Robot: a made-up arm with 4 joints.
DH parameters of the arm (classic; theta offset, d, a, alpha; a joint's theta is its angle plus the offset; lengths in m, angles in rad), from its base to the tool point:
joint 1: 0 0.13 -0.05 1.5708
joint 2: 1.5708 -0.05 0 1.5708
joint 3: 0 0.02 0.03 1.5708
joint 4: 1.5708 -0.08 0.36 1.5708
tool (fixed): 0 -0.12 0 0
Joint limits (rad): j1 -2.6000..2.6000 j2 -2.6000..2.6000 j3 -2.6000..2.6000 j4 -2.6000..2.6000
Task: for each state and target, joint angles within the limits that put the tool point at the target. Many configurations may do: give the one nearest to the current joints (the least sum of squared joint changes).
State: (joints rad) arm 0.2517 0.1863 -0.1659 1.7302
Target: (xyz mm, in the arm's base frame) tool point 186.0 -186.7 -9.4
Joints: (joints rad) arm 0.2171 0.7226 -0.6412 1.1662
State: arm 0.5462 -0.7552 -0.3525 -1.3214
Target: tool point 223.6 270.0 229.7
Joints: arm 1.0724 -0.7959 0.1047 -1.3850
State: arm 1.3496 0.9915 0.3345 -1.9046
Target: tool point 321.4 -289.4 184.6
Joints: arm 2.0083 1.3173 0.3622 -2.0367
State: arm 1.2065 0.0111 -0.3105 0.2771
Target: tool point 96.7 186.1 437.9
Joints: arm 1.1644 0.7462 -0.4188 -0.2934
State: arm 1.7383 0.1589 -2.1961 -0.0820
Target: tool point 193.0 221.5 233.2
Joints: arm 1.5648 -0.1302 -1.7971 0.5747
